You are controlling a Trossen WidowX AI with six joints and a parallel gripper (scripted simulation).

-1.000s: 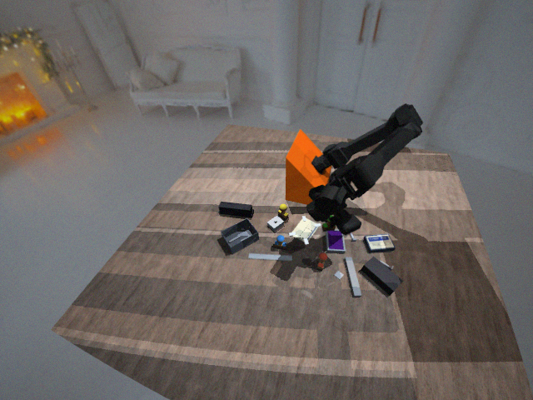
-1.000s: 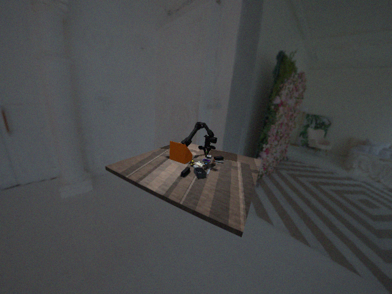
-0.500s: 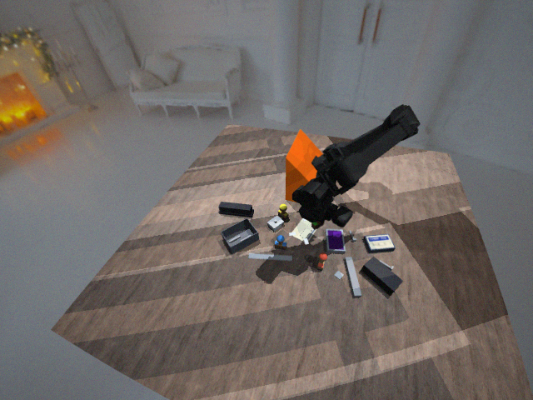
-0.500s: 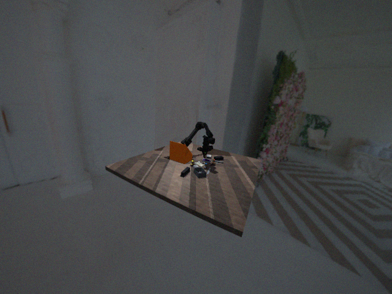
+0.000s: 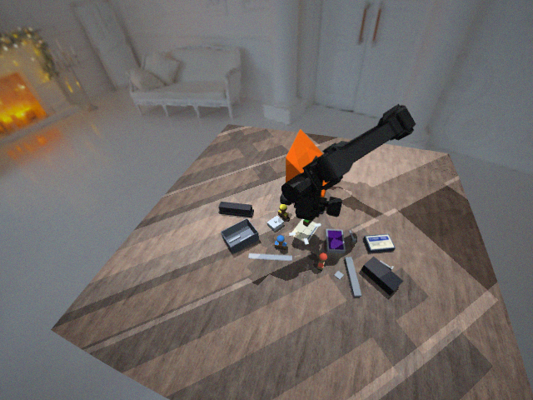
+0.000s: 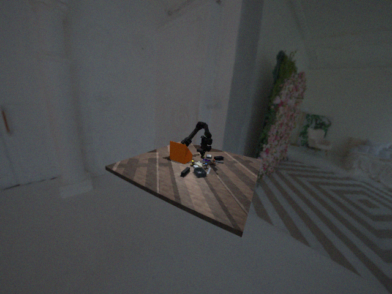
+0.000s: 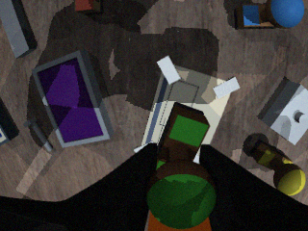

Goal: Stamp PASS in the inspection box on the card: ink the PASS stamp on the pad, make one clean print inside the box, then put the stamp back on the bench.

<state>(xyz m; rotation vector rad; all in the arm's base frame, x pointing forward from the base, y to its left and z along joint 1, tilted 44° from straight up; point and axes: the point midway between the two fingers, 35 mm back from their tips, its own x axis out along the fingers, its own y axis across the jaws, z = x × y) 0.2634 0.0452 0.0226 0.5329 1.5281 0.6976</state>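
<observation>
My gripper tip is 20 mm past the cream card, 10 mm to the left of it and 90 mm above it. From my gripper tip the other things lie so: blue-knobbed stamp: 90 mm ahead, 70 mm to the right, 70 mm below; ink pad: 10 mm behind, 100 mm to the left, 90 mm below; green-knobbed stamp: right at my gripper tip.
</observation>
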